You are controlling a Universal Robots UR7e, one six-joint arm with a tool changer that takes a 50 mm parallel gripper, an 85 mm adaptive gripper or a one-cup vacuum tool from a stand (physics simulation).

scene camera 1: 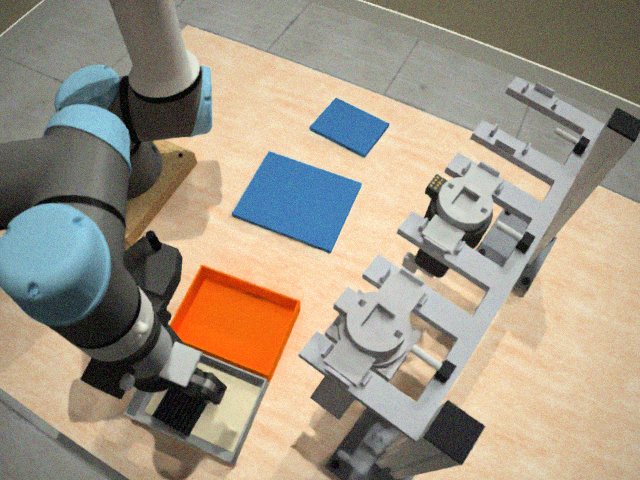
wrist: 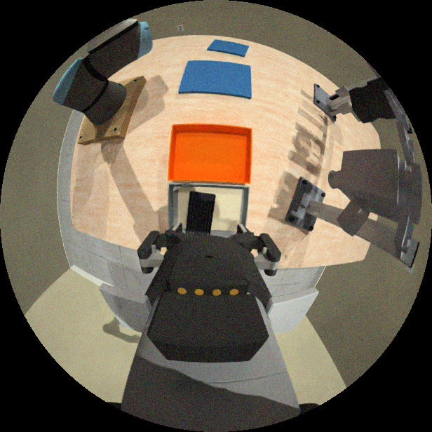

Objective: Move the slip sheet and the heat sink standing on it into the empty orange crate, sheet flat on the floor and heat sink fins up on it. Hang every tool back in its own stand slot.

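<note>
The black heat sink [scene camera 1: 180, 410] [wrist: 201, 212] stands fins up on the cream slip sheet [scene camera 1: 233, 405] [wrist: 228, 210], towards its left side. The sheet lies in the grey crate [scene camera 1: 247, 426] [wrist: 245, 205]. The orange crate [scene camera 1: 232, 328] [wrist: 210, 152] adjoins the grey one and is empty. My gripper [scene camera 1: 157, 387] [wrist: 209, 231], the adaptive one, is open above the grey crate, with nothing between its fingers; the arm partly hides it in the scene view. Two tools [scene camera 1: 379, 325] [scene camera 1: 465, 204] hang in the tool stand [scene camera 1: 504, 276]; its far slot is empty.
A large blue mat [scene camera 1: 299, 201] [wrist: 216, 79] and a smaller blue mat [scene camera 1: 349, 126] [wrist: 228, 48] lie beyond the orange crate. The stand's foot [wrist: 305, 204] is to the right of the crates. The robot's wooden base [scene camera 1: 168, 188] [wrist: 107, 127] is at the left.
</note>
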